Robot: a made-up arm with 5 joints. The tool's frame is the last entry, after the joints. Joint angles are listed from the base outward.
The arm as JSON. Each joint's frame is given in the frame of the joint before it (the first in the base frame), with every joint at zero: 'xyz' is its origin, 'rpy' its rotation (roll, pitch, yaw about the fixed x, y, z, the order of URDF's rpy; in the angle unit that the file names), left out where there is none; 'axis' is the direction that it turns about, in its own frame. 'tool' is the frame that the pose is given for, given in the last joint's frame.
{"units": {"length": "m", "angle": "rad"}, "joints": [
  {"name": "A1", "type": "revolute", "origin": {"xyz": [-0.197, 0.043, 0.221]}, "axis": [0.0, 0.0, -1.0]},
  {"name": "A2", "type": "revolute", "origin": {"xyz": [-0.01, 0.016, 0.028]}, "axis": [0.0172, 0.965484, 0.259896]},
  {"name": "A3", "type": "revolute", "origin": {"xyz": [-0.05, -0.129, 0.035]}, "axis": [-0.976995, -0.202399, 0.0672]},
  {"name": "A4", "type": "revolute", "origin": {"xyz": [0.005, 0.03, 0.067]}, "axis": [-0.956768, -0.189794, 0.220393]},
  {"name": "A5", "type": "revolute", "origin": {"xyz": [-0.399, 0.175, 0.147]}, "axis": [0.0, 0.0, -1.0]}
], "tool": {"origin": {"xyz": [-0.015, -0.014, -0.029], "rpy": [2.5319, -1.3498, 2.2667]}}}
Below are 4 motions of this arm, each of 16 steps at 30 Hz.
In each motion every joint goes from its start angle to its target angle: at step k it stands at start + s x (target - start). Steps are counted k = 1, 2, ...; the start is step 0. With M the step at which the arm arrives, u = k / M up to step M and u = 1 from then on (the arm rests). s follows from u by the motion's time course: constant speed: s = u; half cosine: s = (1 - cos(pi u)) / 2; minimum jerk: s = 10 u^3 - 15 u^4 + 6 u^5.
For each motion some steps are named. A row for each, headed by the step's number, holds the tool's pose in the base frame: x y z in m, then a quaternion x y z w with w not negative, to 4 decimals.
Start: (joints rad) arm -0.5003 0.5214 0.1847 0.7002 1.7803
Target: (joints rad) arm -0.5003 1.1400 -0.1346 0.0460 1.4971
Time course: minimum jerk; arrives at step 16
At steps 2, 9, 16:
2: -0.5746 -0.1746 0.4882 0.6083 0.5939 0.5217 0.0714
9: -0.3867 -0.0476 0.7107 -0.8155 -0.5004 -0.2651 0.1197
16: -0.1970 0.0460 0.7707 -0.8991 -0.3800 -0.0863 0.1993

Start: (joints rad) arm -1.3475 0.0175 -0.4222 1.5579 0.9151
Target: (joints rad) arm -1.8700 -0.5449 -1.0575 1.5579 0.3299
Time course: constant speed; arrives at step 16
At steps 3, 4, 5, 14, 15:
3: -0.1903 -0.4626 0.2006 0.0369 -0.8942 -0.3969 0.2036
4: -0.1805 -0.4611 0.1894 0.0520 -0.8902 -0.3935 0.2235
5: -0.1705 -0.4591 0.1783 0.0680 -0.8855 -0.3898 0.2435
14: -0.0772 -0.4209 0.0810 0.2510 -0.8072 -0.3367 0.4147
15: -0.0670 -0.4142 0.0704 0.2750 -0.7937 -0.3289 0.4315

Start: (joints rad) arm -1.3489 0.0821 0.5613 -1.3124 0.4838
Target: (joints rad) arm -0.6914 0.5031 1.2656 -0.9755 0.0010
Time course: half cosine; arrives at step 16
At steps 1, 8, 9, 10, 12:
1: -0.3475 -0.3346 0.6202 -0.3503 -0.4594 -0.2201 0.7860
8: -0.5116 -0.2283 0.5651 -0.3336 -0.6369 -0.2193 0.6595
9: -0.5338 -0.2077 0.5515 -0.3334 -0.6669 -0.2036 0.6345
10: -0.5523 -0.1890 0.5383 -0.3338 -0.6934 -0.1843 0.6114
12: -0.5785 -0.1598 0.5159 -0.3355 -0.7332 -0.1420 0.5742

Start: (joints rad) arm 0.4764 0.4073 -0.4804 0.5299 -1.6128
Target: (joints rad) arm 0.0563 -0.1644 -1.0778 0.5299 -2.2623
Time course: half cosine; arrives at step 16
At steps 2, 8, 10, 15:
2: -0.5090 0.1665 0.6083 0.0269 -0.6479 -0.1347 0.7493
8: -0.5877 0.1036 0.5621 0.2373 -0.7248 -0.0764 0.6422
10: -0.6179 0.0670 0.5371 0.3267 -0.7441 -0.0429 0.5811
15: -0.6574 -0.0014 0.4892 0.4621 -0.7549 0.0171 0.4651

